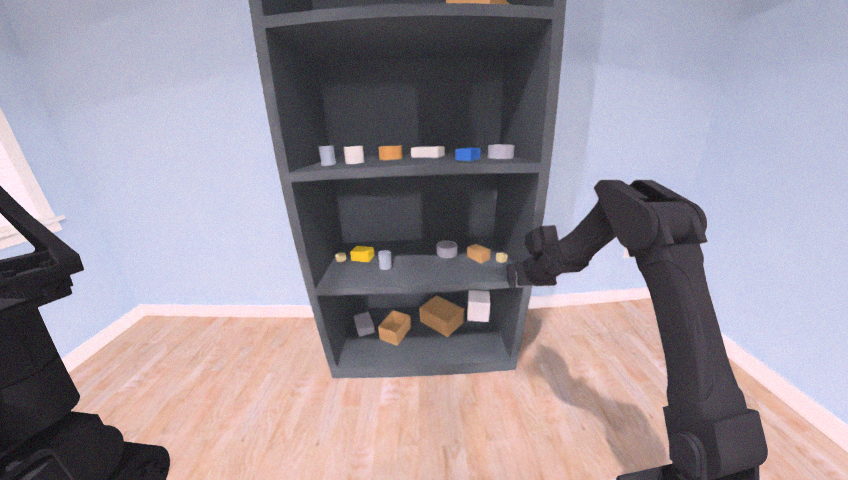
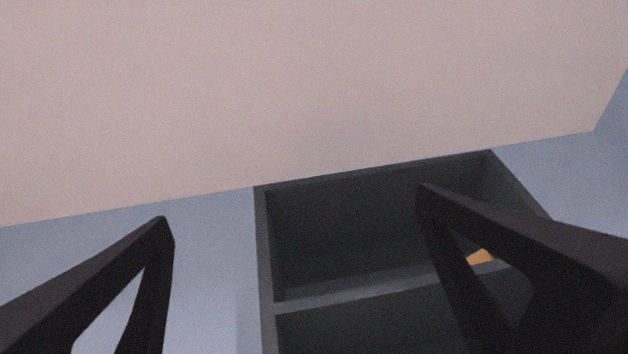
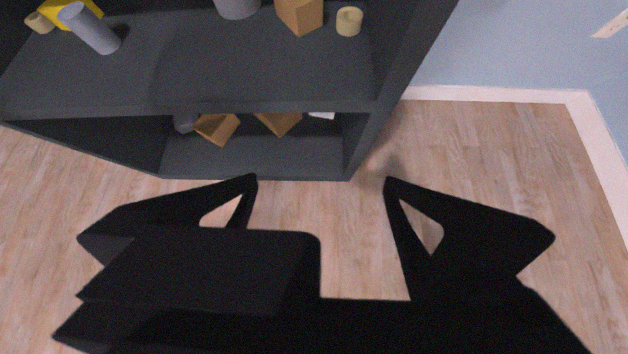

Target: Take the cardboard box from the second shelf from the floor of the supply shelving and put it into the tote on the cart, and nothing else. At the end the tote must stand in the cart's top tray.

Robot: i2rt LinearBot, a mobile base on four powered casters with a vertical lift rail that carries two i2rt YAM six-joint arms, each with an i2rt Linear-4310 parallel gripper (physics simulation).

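Frame: origin at the left arm's base, x ahead, y left, z up, level; centimetres.
Where they show: left gripper, fingertip midpoint: [image 2: 295, 212]; right gripper, fingertip midpoint: [image 1: 522, 278] [image 3: 319, 181].
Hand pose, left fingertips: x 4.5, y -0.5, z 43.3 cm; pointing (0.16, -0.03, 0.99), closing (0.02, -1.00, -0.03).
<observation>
Things, the pixels of their centre, and the offset from my left fingertips.
- brown cardboard box, body centre: [image 3: 297, 6] [image 1: 478, 253] dx +92.6, dy -61.6, dz -54.4 cm
- grey round tin, body centre: [image 1: 446, 249] dx +98.8, dy -47.5, dz -54.5 cm
- small tan roll, body centre: [image 3: 349, 21] [image 1: 501, 257] dx +89.7, dy -71.8, dz -55.6 cm
- yellow box, body centre: [image 3: 71, 11] [image 1: 362, 253] dx +98.1, dy -6.8, dz -54.6 cm
- grey cylinder, body centre: [image 3: 91, 29] [image 1: 385, 259] dx +88.3, dy -18.9, dz -53.4 cm
The brown cardboard box [image 1: 478, 253] [image 3: 301, 17] sits on the second shelf from the floor of the dark grey supply shelving [image 1: 416, 274] [image 3: 240, 106], between a grey round tin [image 1: 446, 249] [image 3: 237, 6] and a small tan roll [image 1: 501, 257] [image 3: 349, 21]. My right gripper [image 1: 514, 275] [image 3: 319, 181] is open and empty, in front of the shelving near its right post and apart from the box. My left gripper [image 2: 295, 212] is open and empty, raised toward the ceiling and the shelving's top. The tote and the cart do not show.
A yellow box [image 1: 361, 253], a grey cylinder [image 1: 385, 259] and another tan roll [image 1: 340, 256] share that shelf. Larger brown boxes [image 1: 441, 315] [image 1: 394, 327] stand on the bottom shelf. Several small items line the shelf above. Walls flank the shelving.
</observation>
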